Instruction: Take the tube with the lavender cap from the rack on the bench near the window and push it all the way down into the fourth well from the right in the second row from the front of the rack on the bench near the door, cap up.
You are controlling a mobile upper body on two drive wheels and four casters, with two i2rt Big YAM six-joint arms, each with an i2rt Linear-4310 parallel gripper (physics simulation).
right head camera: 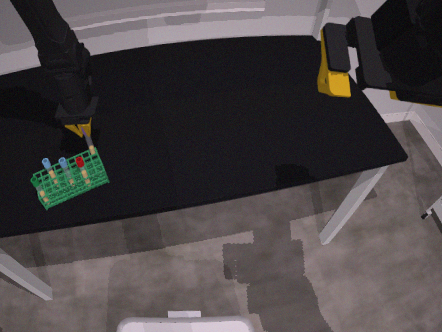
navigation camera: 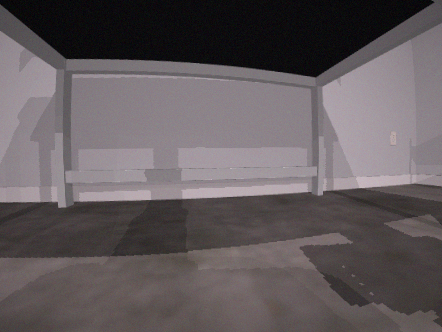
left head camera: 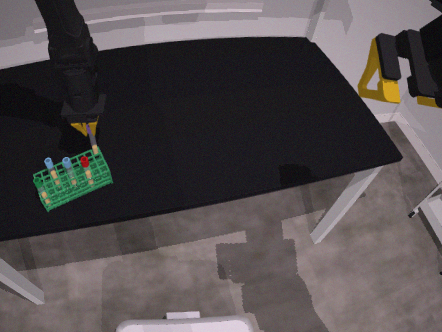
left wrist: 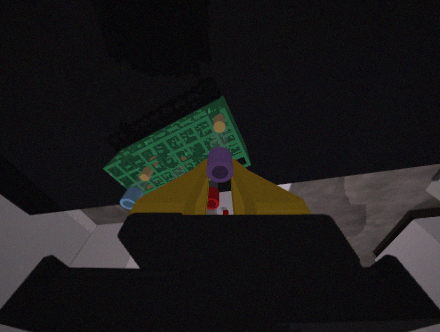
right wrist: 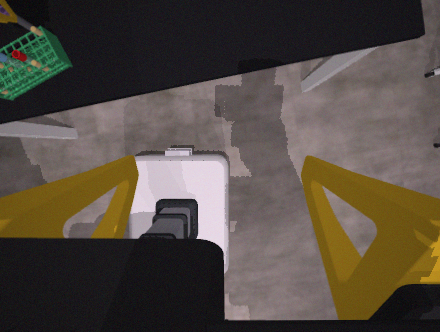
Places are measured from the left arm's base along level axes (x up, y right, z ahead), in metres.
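Where they show: left gripper, fingertip midpoint: [right head camera: 85, 135] [left head camera: 90, 134] [left wrist: 219, 165] [right wrist: 11, 19]; right gripper, fingertip midpoint: [right head camera: 357, 89] [left head camera: 390, 95] [right wrist: 219, 165].
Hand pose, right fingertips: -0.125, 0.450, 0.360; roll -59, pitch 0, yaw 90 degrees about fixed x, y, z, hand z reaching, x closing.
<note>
Each offset is from my right fingertips to the top centre of the thing, as dx, dy, dz. "spot": to the spot under its first point. Level surfaces: height alone.
My left gripper [left head camera: 87, 134] [right head camera: 81, 135] is shut on the lavender-capped tube at its purple cap {-0.368, -0.455, +0.297} [left head camera: 89, 129] [left wrist: 219, 165]. The tube {spot: -0.418, -0.452, +0.290} [left head camera: 93, 141] [right head camera: 89, 142] hangs cap up and slightly slanted in the head views. Its tan lower end {spot: -0.450, -0.452, +0.289} [left head camera: 95, 149] [right head camera: 92, 149] shows at the top of the back right corner of the green rack {spot: -0.486, -0.413, +0.232} [left head camera: 109, 175] [right head camera: 106, 175] [left wrist: 236, 127] [right wrist: 60, 52]; whether it is fully clear of the well I cannot tell. My right gripper [left head camera: 407, 97] [right wrist: 219, 165] is open and empty, beyond the bench's right end. The second rack does not show.
The rack also holds a red-capped tube {spot: -0.403, -0.461, +0.214} [left head camera: 84, 161] [right head camera: 79, 161], two blue-capped tubes {spot: -0.403, -0.557, +0.213} [left head camera: 48, 162] {spot: -0.405, -0.506, +0.213} [left head camera: 67, 162] and a green-capped tube {spot: -0.405, -0.572, +0.156} [left head camera: 38, 182]. It stands on the black bench {dx -0.522} [left head camera: 225, 110] [right head camera: 225, 110]. A white chair-like object [left head camera: 185, 325] [right wrist: 210, 180] stands before the bench.
</note>
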